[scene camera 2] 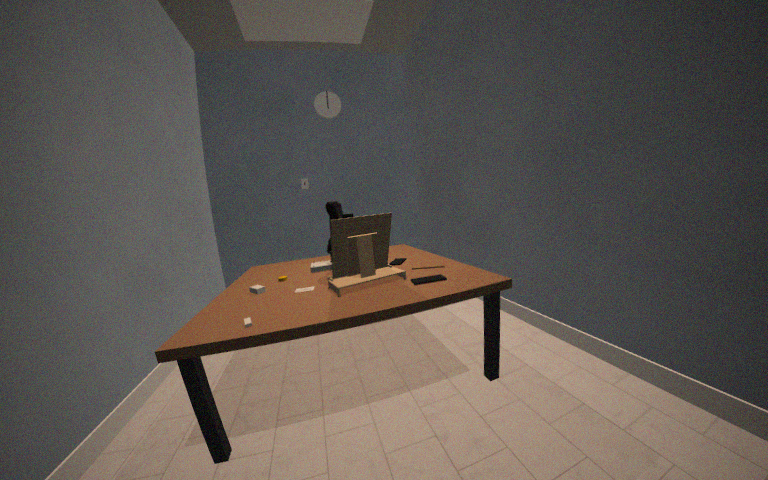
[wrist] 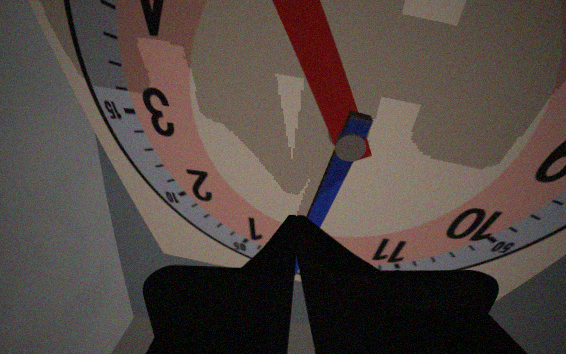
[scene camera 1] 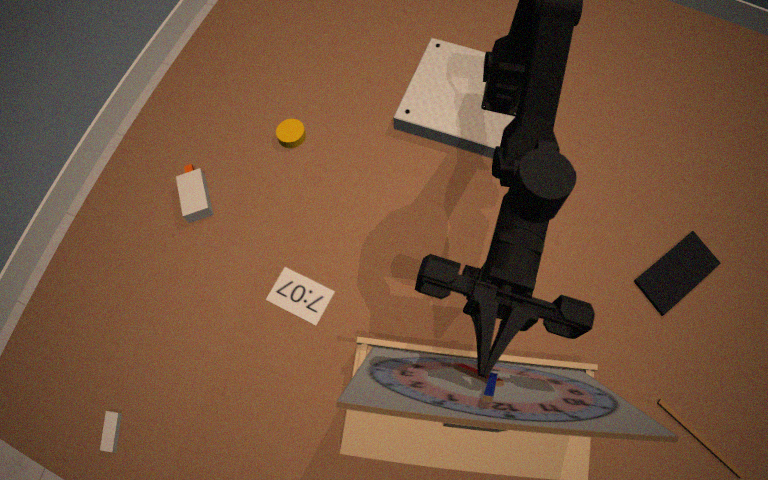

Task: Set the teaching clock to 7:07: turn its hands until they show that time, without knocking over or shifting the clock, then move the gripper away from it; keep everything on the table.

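Pixels of known places: gripper, fingertip midpoint: (scene camera 2: 356, 235) (wrist: 295, 222) (scene camera 1: 482, 376); arm's base, origin of the base link: (scene camera 1: 501, 99).
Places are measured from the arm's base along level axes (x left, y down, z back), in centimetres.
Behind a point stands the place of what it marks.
The teaching clock (scene camera 1: 640, 422) @(x 17.3, y -25.6, z -53.0 cm) (scene camera 2: 344, 251) @(x -4.5, y -14.1, z -51.7 cm) (wrist: 450, 195) @(x 10.3, y -18.0, z -51.0 cm) stands upright on its wooden stand; scene camera 2 shows its back. My gripper (scene camera 1: 483, 373) @(x 2.4, y -20.4, z -50.9 cm) (wrist: 295, 222) @(x 2.4, y -20.4, z -50.9 cm) is shut and empty, its tips at the dial beside the blue hand (scene camera 1: 491, 383) @(x 3.3, y -21.4, z -51.5 cm) (wrist: 336, 182) @(x 4.0, y -17.6, z -50.1 cm). The fingers cover the hand's outer part in the wrist view; contact cannot be told. The blue hand points between 12 and 1, close to 12; the fingers hide the 12. The red hand (scene camera 1: 467, 368) @(x 1.5, y -11.9, z -48.9 cm) (wrist: 317, 57) @(x 2.4, y -12.7, z -49.1 cm) points to the lower half of the dial, beyond the 4, its end outside the wrist view.
A 7:07 card (scene camera 1: 300, 296) @(x -24.0, y 2.6, z -41.6 cm) (scene camera 2: 304, 289) @(x -24.3, y 2.6, z -41.5 cm), a yellow disc (scene camera 1: 290, 131) @(x -34.4, y 0.8, z -14.4 cm) (scene camera 2: 282, 278) @(x -34.5, y 1.1, z -16.6 cm), a white box (scene camera 1: 193, 193) @(x -46.4, y -0.1, z -29.9 cm) (scene camera 2: 257, 289) @(x -46.3, y 0.3, z -33.8 cm) and a small white block (scene camera 1: 109, 431) @(x -46.5, y 1.5, z -70.0 cm) (scene camera 2: 247, 322) @(x -46.4, y 1.5, z -71.6 cm) lie to one side. A black slab (scene camera 1: 676, 272) @(x 33.6, y 1.9, z -24.6 cm) (scene camera 2: 398, 261) @(x 33.9, y 1.9, z -25.8 cm) and a thin rod (scene camera 1: 697, 438) @(x 39.2, y 2.1, z -50.1 cm) (scene camera 2: 428, 267) @(x 39.9, y 2.3, z -50.4 cm) lie across from them.
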